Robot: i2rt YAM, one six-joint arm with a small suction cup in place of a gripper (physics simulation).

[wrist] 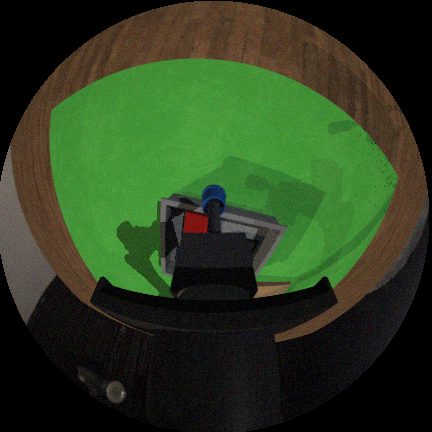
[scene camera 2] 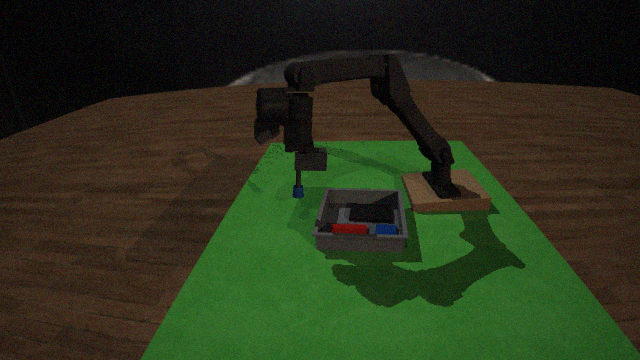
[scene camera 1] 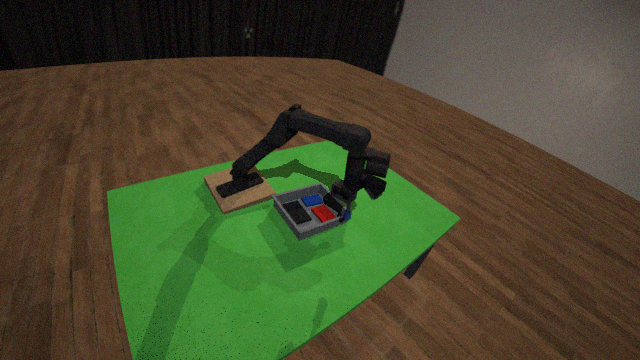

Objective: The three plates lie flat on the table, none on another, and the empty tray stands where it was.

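Pixels of known places: hand, tool point: (wrist: 213, 195) (scene camera 2: 298, 195) (scene camera 1: 346, 217); arm's base, link origin: (scene camera 2: 440, 184) (scene camera 1: 240, 185).
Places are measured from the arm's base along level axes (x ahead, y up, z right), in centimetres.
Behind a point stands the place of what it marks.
The grey tray (scene camera 1: 320, 230) @(x 37.6, y -1.7, z -12.9 cm) (scene camera 2: 360, 243) @(x 29.1, y -0.5, z -28.1 cm) (wrist: 163, 235) @(x 32.2, y 2.2, z -27.6 cm) stands on the table and holds three plates, side by side and flat on its floor as far as I can see. The black plate (scene camera 1: 296, 212) @(x 24.9, y -1.7, z -11.5 cm) (scene camera 2: 372, 213) @(x 24.0, y -1.7, z -12.7 cm) is the largest. The blue plate (scene camera 1: 312, 200) @(x 22.7, y -1.6, z -22.2 cm) (scene camera 2: 386, 229) @(x 21.5, y -1.7, z -21.0 cm) and the red plate (scene camera 1: 324, 213) @(x 31.5, y -1.6, z -20.9 cm) (scene camera 2: 349, 229) @(x 31.1, y -1.6, z -20.2 cm) (wrist: 195, 222) @(x 33.7, y -1.6, z -21.4 cm) are smaller. My suction cup (scene camera 1: 346, 215) (scene camera 2: 298, 192) (wrist: 214, 195) is open, with no plate on it. It hangs above the table, just outside the tray in scene camera 2. The arm hides the black plate in the wrist view.
The arm's base stands on a wooden board (scene camera 1: 231, 204) @(x 8.2, y -1.0, z 8.4 cm) (scene camera 2: 450, 204) @(x 0.7, y -0.7, z -11.8 cm) close beside the tray. The green table top (scene camera 1: 200, 300) @(x 38.6, y -2.9, z 35.2 cm) (scene camera 2: 260, 300) @(x 51.1, y -2.9, z -43.7 cm) (wrist: 150, 110) @(x 56.9, y -2.9, z -31.4 cm) bears shadows of the arm and tray. Its edges drop to the wooden floor (scene camera 1: 500, 300).
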